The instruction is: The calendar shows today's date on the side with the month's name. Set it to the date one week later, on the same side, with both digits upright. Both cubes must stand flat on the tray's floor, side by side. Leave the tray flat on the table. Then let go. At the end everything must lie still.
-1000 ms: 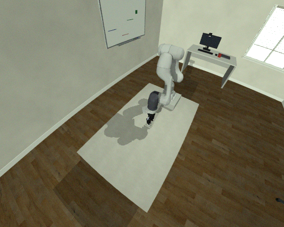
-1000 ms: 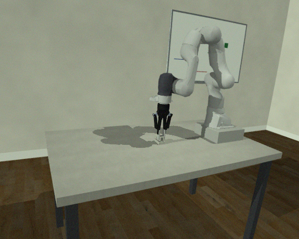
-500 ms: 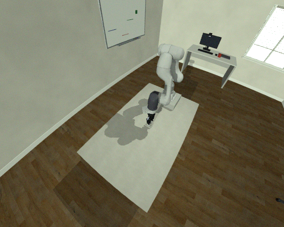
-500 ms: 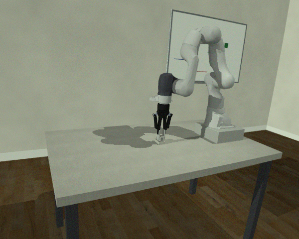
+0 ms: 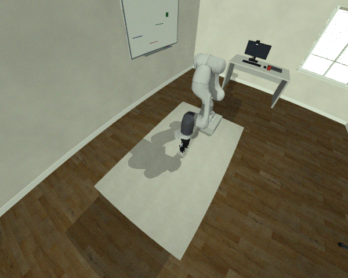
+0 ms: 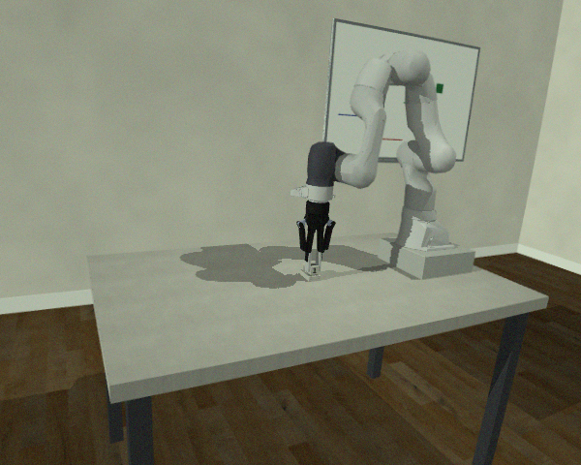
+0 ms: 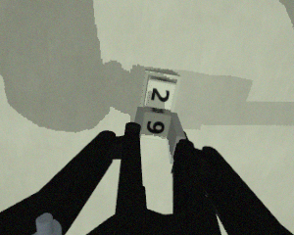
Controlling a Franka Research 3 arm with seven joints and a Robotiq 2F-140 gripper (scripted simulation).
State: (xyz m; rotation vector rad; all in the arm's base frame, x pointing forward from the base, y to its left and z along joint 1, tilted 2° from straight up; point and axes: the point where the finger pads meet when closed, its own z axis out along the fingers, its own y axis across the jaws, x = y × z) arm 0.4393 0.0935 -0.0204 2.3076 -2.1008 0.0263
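The white tray lies 50 mm below my hand and 20 mm to the right of it. Round my hand: date cube (30 mm below).
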